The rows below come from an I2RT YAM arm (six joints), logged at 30 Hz.
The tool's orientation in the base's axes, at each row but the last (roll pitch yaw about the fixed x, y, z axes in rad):
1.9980, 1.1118, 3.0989
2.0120, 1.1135, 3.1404
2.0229, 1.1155, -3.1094
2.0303, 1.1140, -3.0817
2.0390, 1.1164, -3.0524
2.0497, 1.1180, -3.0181
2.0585, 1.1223, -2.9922
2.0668, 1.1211, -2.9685
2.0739, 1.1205, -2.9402
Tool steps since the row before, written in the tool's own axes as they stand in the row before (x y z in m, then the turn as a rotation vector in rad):
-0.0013, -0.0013, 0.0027, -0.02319, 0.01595, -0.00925
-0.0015, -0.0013, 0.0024, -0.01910, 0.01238, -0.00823
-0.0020, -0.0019, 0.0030, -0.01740, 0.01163, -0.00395
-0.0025, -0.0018, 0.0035, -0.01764, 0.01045, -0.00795
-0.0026, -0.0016, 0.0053, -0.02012, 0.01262, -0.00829
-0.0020, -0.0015, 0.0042, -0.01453, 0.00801, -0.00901
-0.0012, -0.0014, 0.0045, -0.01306, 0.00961, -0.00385
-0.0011, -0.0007, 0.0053, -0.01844, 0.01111, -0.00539
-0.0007, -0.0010, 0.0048, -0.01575, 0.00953, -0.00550
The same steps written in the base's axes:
0.0027, 0.0018, 0.0001, -0.00625, -0.00154, 0.02892
0.0026, 0.0016, 0.0004, -0.00477, -0.00215, 0.02363
0.0035, 0.0020, 0.0005, -0.00334, 0.00142, 0.02099
0.0038, 0.0026, 0.0008, -0.00363, -0.00271, 0.02152
0.0042, 0.0044, 0.0007, -0.00448, -0.00211, 0.02466
0.0034, 0.0035, 0.0004, -0.00321, -0.00474, 0.01799
0.0030, 0.0038, -0.0004, -0.00374, 0.00055, 0.01623
0.0025, 0.0048, -0.0004, -0.00314, 0.00001, 0.02197
0.0024, 0.0043, -0.0008, -0.00294, -0.00083, 0.01897

